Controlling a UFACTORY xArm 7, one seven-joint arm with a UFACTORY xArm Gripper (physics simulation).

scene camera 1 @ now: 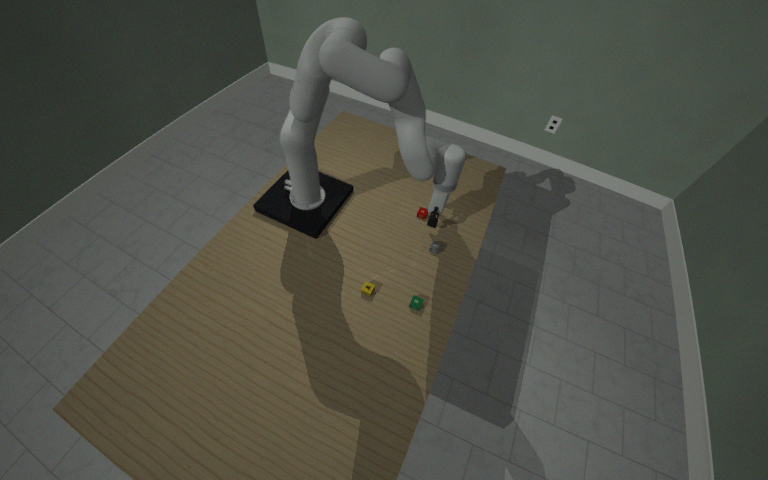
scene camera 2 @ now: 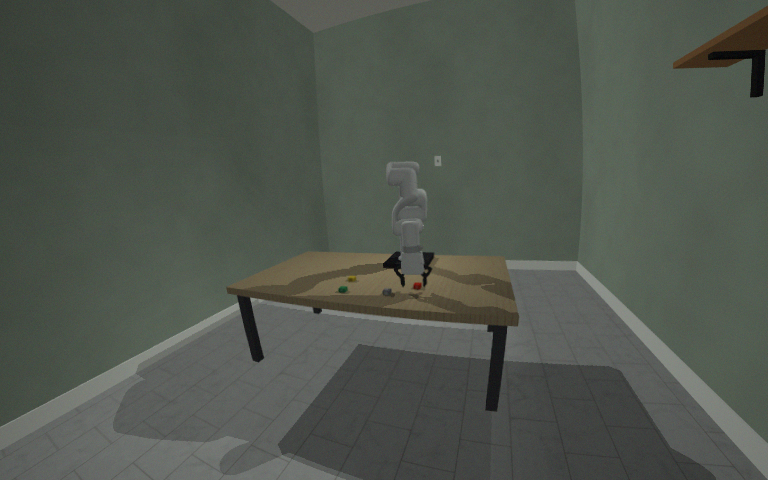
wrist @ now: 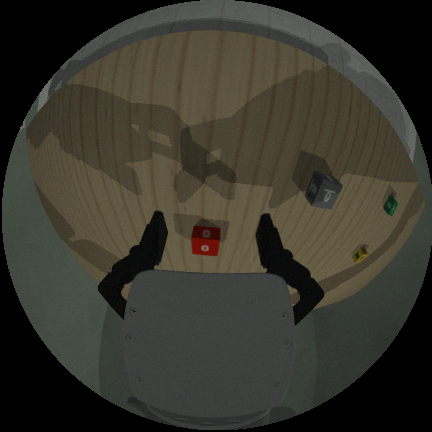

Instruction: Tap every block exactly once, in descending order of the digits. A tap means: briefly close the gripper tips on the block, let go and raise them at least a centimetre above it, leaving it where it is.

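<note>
My gripper is open and empty above the table. In the wrist view the red block, marked 0, lies between and below the fingers, a little nearer the left one. The grey block lies outside the right finger; its digit looks like a 6 with a bar above it, an underlined 9 seen upside down. The green block and the yellow block lie farther off; their digits are too small to read surely.
The blocks stand apart on the wooden table. The arm's black base plate is at the table's far side in the second scene view. Arm shadows fall across the table. A wall shelf is at the upper right.
</note>
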